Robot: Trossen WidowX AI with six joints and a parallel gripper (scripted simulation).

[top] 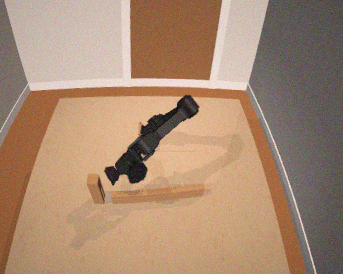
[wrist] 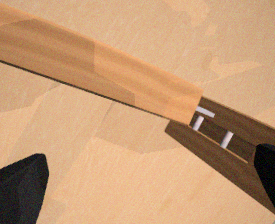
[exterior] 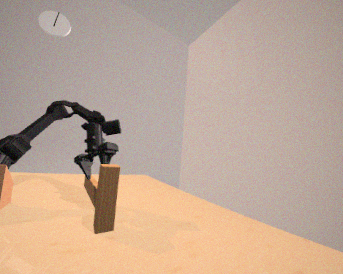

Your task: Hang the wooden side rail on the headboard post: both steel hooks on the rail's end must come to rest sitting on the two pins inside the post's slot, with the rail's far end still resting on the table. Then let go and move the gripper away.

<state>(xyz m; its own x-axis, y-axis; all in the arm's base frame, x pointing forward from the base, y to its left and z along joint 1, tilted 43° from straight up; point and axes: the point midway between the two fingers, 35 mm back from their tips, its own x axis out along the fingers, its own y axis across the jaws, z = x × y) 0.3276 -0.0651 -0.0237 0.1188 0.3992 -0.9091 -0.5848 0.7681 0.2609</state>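
Now: the headboard post 11 cm to the right of my gripper tip, 4 cm below it and 3 cm ahead of it.
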